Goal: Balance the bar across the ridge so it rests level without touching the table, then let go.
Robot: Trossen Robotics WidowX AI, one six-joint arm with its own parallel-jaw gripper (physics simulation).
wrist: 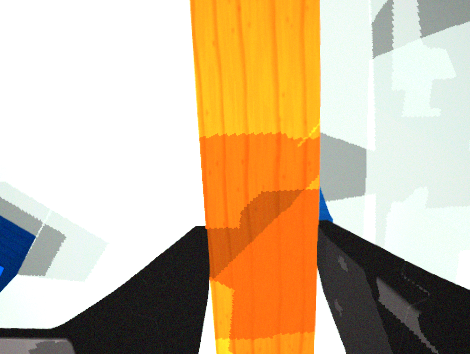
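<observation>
An orange-yellow wood-grained bar runs from the top edge to the bottom edge of the wrist view, a little right of the middle, with darker shadow bands across it. My gripper is shut on the bar, one black finger against each long side. A small blue sloped piece, which looks like part of the ridge, shows at the bar's right edge just above the right fingertip. The rest of it is hidden behind the bar and finger. Whether the bar touches the ridge cannot be told.
Another blue object is cut off by the left edge of the view, with grey shadows beside it. The table is bright white at the left and pale grey-green at the right, where several grey shadows lie.
</observation>
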